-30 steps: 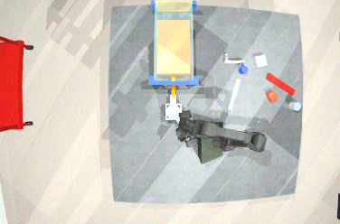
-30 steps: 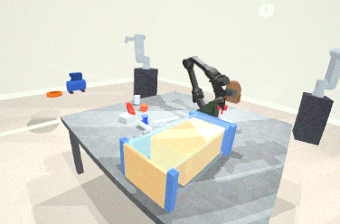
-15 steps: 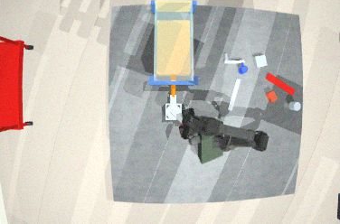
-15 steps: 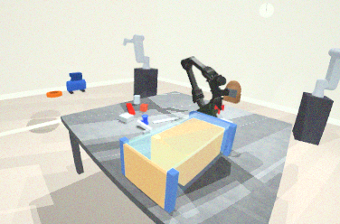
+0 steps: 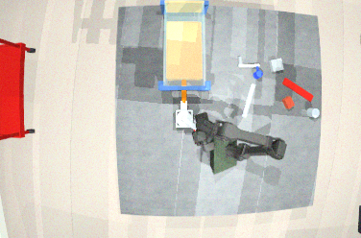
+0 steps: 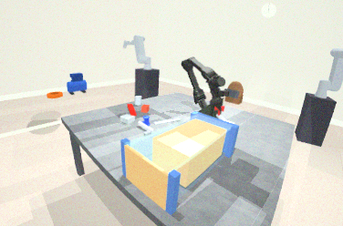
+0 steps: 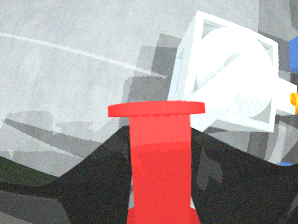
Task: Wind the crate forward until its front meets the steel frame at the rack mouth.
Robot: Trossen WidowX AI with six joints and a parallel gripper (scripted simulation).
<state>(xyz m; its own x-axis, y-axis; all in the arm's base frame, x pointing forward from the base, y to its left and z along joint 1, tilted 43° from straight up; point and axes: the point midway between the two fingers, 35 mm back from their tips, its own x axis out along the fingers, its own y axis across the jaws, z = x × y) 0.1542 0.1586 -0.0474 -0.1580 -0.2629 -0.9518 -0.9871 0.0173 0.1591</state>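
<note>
Right now my gripper tip is 30 mm short of the winch handle with red grip, 30 mm above it and 10 mm to the right of it. Round my gripper tip: blue frame (230 mm ahead, 30 mm to the left, 30 mm below); then white bar (340 mm to the right, 130 mm below, 110 mm ahead); then white winch (100 mm below, 60 mm ahead, 50 mm to the left).
</note>
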